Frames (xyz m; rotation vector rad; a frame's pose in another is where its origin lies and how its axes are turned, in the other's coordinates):
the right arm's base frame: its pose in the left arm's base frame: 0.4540 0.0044 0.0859 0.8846 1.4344 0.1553
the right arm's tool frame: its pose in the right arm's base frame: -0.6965 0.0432 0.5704 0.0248 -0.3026 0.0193
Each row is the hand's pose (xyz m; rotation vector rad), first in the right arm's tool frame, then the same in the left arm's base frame.
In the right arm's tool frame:
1: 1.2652 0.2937 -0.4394 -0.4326 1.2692 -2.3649
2: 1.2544 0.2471 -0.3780 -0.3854 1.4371 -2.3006
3: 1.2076 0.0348 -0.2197 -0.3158 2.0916 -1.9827
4: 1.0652 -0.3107 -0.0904 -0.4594 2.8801 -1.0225
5: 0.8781 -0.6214 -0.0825 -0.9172 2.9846 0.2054
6: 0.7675 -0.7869 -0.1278 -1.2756 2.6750 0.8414
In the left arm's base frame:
1: 1.1995 0.3988 -0.2510 1.4931 -2.4907 1.1311
2: 1.2234 0.3260 -0.2647 1.3820 -2.5012 0.9940
3: 1.2378 0.0691 -0.3427 1.0758 -2.4018 0.4215
4: 1.1304 -0.3007 -0.4325 0.7081 -2.1260 -0.5423
5: 0.9218 -0.5938 -0.4795 0.4826 -1.7529 -1.5231
6: 0.7667 -0.7248 -0.5016 0.4304 -1.4796 -2.1026

